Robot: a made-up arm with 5 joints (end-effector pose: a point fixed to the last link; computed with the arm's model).
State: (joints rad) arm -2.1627 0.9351 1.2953 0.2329 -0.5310
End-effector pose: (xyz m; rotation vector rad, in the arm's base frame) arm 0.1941 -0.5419 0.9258 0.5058 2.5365 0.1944
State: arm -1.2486 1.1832 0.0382 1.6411 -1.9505
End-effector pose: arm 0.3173 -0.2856 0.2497 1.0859 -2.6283 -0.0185
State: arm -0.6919 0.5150 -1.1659 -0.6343 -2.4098
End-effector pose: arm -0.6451 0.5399 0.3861 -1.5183 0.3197 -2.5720
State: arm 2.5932 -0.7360 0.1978 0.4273 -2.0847
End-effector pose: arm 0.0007 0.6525 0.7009 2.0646 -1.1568 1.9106
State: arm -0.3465 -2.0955 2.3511 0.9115 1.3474
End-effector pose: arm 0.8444 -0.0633 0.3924 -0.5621 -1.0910 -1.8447
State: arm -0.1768 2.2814 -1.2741 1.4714 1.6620
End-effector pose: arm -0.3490 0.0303 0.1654 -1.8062 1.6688 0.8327
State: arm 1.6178 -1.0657 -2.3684 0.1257 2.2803
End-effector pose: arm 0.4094 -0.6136 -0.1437 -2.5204 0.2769 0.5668
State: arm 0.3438 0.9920 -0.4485 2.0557 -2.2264
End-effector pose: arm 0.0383 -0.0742 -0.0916 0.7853 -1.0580 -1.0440
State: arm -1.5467 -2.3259 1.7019 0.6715 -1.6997
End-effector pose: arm -0.3317 0.3111 1.0384 -2.1246 -0.9957 0.3334
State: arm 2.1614 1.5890 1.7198 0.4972 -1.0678
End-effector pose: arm -0.5640 -0.3951 -0.4925 0.7577 0.4011 0.2982
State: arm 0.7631 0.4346 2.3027 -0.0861 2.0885
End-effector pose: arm 0.5452 -0.0030 -0.7166 -1.6090 -0.8783 2.0869
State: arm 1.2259 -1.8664 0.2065 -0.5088 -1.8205
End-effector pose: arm 0.0034 0.4905 0.8668 -0.3605 -2.5477 1.7353
